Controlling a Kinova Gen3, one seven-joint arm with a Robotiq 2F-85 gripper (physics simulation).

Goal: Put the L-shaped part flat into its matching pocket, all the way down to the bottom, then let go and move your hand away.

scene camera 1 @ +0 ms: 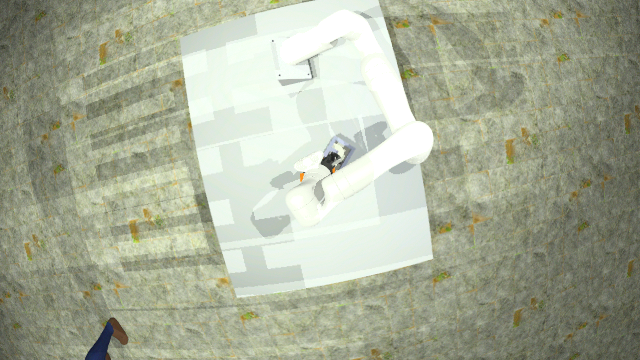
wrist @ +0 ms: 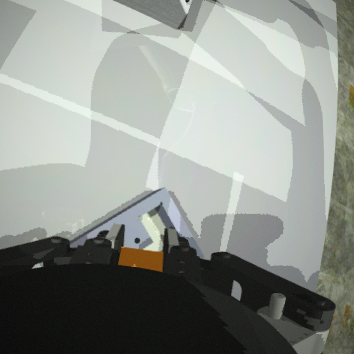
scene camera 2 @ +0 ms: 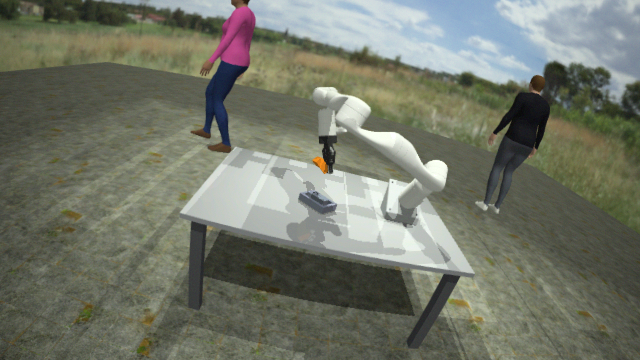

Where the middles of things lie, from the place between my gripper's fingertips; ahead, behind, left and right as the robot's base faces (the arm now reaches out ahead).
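Labels:
Orange L-shaped part (wrist: 149, 259): my hand is 50 mm short of it, 20 mm below it and 40 mm to the left of it. Grey pocket block (wrist: 144, 220): 20 mm ahead of my hand, 30 mm to the left of it, 130 mm below it.

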